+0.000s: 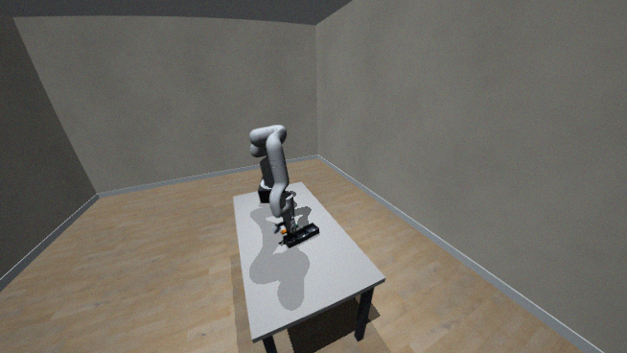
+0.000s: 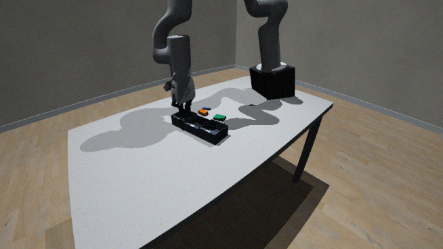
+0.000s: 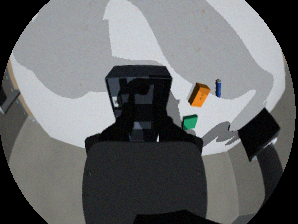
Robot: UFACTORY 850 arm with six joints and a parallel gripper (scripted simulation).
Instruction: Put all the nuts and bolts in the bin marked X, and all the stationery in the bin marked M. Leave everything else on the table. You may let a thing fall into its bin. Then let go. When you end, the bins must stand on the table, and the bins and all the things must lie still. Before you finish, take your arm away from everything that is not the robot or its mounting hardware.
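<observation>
The dark piece lies 50 mm below my hand. Also, from my hand: white piece (130 mm to the left, 90 mm behind, 60 mm below); then orange block (110 mm behind, 50 mm below); then green block (140 mm behind, 80 mm to the left, 60 mm below).
</observation>
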